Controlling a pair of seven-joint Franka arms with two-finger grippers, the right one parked.
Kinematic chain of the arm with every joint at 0, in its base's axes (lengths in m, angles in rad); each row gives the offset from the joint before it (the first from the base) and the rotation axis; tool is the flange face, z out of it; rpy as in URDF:
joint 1: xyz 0 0 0.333 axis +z
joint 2: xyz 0 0 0 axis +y
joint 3: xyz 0 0 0.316 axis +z
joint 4: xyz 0.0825 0 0 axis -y
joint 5: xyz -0.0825 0 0.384 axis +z
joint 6: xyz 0 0 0 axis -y
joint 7: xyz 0.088 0 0 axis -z
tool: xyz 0 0 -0.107 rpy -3.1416 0 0
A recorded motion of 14 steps. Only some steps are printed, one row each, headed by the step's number.
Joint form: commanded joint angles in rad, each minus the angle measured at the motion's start. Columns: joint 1, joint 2, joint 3, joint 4, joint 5, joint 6, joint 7.
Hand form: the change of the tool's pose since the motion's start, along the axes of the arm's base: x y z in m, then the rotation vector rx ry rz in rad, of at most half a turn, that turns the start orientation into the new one. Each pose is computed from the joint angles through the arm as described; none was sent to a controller.
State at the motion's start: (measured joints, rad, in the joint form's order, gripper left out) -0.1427 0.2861 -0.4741 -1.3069 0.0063 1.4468 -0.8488
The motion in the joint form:
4: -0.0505 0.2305 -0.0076 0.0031 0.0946 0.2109 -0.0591
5: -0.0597 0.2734 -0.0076 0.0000 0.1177 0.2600 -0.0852
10: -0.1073 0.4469 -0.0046 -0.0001 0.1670 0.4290 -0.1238
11: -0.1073 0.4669 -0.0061 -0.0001 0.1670 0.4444 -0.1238
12: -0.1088 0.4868 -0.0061 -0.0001 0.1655 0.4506 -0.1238
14: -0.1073 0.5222 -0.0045 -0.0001 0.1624 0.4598 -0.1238
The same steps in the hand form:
4: 0.0512 -0.0429 -0.1233 -0.0018 0.0016 0.0193
5: 0.0584 -0.0506 -0.1489 0.0009 -0.0058 0.0366
10: 0.0683 -0.0868 -0.2527 -0.0203 0.0032 0.0380
11: 0.0692 -0.0884 -0.2648 -0.0258 0.0112 0.0394
12: 0.0688 -0.0897 -0.2779 -0.0254 0.0267 0.0397
14: 0.0693 -0.0885 -0.3016 -0.0227 0.0555 0.0457

